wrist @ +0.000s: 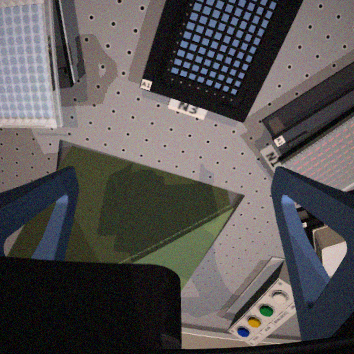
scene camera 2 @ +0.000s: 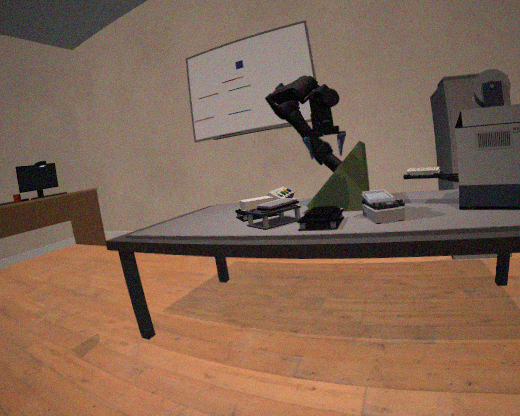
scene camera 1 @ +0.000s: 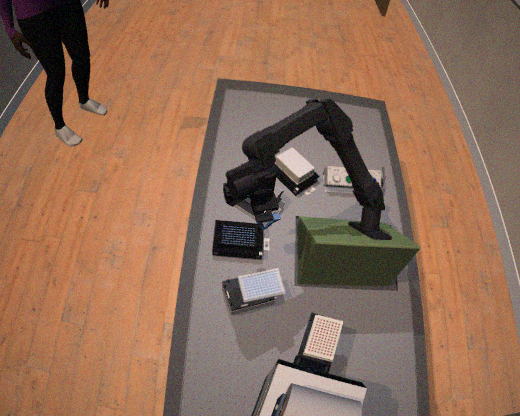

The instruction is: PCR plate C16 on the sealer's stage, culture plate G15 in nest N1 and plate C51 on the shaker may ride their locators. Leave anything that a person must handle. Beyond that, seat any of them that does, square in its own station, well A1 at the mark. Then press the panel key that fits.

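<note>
My gripper (scene camera 1: 276,209) (scene camera 2: 326,154) (wrist: 174,177) is open and empty, high above the table. The shaker (scene camera 2: 384,214) bears a pale blue-welled plate (scene camera 1: 261,284) (scene camera 2: 378,196) (wrist: 26,65), offset toward one end and looking tilted. Nest N1, on short legs, bears a plate with pinkish wells (scene camera 2: 278,204) (wrist: 327,157); a dark strip of the nest shows beside it, and in the first scene view the arm mostly hides it. A red-welled plate (scene camera 1: 324,337) (scene camera 2: 423,171) lies on the sealer's extended stage; its exact seating is unclear. The key panel (scene camera 1: 332,171) (scene camera 2: 282,192) (wrist: 262,312) shows blue, yellow, green and white keys.
A black plate with blue wells (scene camera 1: 239,235) (wrist: 225,45) sits in nest N3. A white block (scene camera 1: 296,164) sits in another nest. A green wedge-shaped base (scene camera 1: 350,260) (scene camera 2: 350,175) (wrist: 150,200) stands under the arm. The sealer (scene camera 1: 320,395) (scene camera 2: 487,165) is a large box. A person stands beyond the table.
</note>
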